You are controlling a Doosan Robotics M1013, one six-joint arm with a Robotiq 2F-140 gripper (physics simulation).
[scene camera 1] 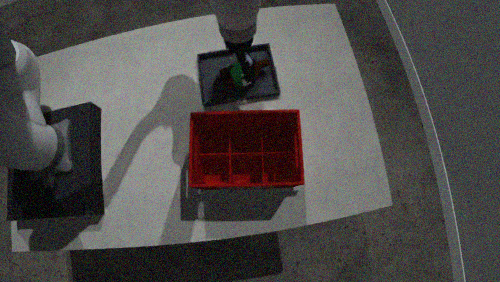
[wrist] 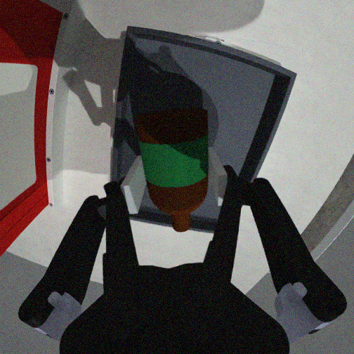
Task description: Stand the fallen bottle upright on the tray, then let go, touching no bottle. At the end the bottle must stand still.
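The bottle, brown with a green label, lies on its side over the dark grey tray. In the scene view its neck points right; in the wrist view its neck points toward the bottom of the picture and its base is in shadow. My gripper is over the tray, its light pads against both sides of the bottle near the label and shoulder, shut on it. In the scene view the fingers partly hide the bottle. Whether it touches the tray floor is hard to tell.
A red crate with compartments stands close beside the tray, in front of it in the scene view. The arm's dark base block stands at the left. The tray's raised rim surrounds the bottle.
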